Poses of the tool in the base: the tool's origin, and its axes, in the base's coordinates. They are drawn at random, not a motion.
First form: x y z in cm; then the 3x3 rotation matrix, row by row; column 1 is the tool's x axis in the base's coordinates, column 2 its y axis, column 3 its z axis. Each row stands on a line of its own.
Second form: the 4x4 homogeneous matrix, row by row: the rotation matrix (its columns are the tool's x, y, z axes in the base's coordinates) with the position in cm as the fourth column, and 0 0 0 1 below. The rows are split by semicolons. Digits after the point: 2 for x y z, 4 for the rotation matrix.
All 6 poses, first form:
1:
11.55 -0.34 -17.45
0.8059 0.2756 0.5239
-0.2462 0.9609 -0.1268
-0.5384 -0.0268 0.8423
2:
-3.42 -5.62 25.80
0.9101 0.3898 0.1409
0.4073 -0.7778 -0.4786
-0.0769 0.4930 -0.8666
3:
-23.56 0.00 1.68
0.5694 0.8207 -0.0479
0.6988 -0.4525 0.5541
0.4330 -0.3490 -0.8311
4:
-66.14 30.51 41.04
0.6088 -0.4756 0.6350
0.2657 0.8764 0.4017
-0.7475 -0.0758 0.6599
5:
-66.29 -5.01 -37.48
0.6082 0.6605 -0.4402
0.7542 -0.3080 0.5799
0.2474 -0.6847 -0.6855
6:
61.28 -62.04 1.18
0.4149 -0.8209 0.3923
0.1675 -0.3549 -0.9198
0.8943 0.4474 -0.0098
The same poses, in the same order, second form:
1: 0.8059 0.2756 0.5239 11.55; -0.2462 0.9609 -0.1268 -0.34; -0.5384 -0.0268 0.8423 -17.45; 0 0 0 1
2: 0.9101 0.3898 0.1409 -3.42; 0.4073 -0.7778 -0.4786 -5.62; -0.0769 0.4930 -0.8666 25.80; 0 0 0 1
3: 0.5694 0.8207 -0.0479 -23.56; 0.6988 -0.4525 0.5541 0.00; 0.4330 -0.3490 -0.8311 1.68; 0 0 0 1
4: 0.6088 -0.4756 0.6350 -66.14; 0.2657 0.8764 0.4017 30.51; -0.7475 -0.0758 0.6599 41.04; 0 0 0 1
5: 0.6082 0.6605 -0.4402 -66.29; 0.7542 -0.3080 0.5799 -5.01; 0.2474 -0.6847 -0.6855 -37.48; 0 0 0 1
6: 0.4149 -0.8209 0.3923 61.28; 0.1675 -0.3549 -0.9198 -62.04; 0.8943 0.4474 -0.0098 1.18; 0 0 0 1
